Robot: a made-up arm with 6 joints.
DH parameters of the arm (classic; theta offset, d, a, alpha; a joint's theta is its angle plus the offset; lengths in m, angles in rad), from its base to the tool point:
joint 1: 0 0.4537 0 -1.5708
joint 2: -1.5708 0 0.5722 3.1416
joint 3: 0 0 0 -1.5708
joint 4: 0 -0.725 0 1.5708
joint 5: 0 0.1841 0 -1.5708
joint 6: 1.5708 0 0 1.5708
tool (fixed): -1.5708 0 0 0
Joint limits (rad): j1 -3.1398..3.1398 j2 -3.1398..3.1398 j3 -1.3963..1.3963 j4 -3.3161..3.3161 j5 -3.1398..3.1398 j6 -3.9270..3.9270
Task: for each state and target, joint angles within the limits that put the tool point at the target. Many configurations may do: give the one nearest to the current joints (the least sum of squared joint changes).
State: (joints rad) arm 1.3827 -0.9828 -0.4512 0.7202 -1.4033 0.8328
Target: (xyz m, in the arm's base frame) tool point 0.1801 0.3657 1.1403
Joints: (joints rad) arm 1.4572 -0.5938 -0.4681 0.7274 -1.4033 0.8328
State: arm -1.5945 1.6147 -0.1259 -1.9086 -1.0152 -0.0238
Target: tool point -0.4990 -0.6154 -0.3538
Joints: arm -2.3012 1.7392 0.7208 -1.7835 -1.0152 -0.0238
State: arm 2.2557 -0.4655 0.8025 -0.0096 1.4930 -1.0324
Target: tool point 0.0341 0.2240 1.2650
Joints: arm 2.3118 -0.8661 -0.1422 -0.2908 1.4930 -1.0324
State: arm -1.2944 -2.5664 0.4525 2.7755 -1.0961 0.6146
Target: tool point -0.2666 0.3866 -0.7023
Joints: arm -0.6377 -3.1380 0.7835 2.5410 -1.0961 0.6146
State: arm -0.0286 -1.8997 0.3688 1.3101 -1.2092 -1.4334
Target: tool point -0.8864 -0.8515 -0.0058
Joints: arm 0.7250 -2.0490 1.1186 1.2984 -1.2092 -1.4334
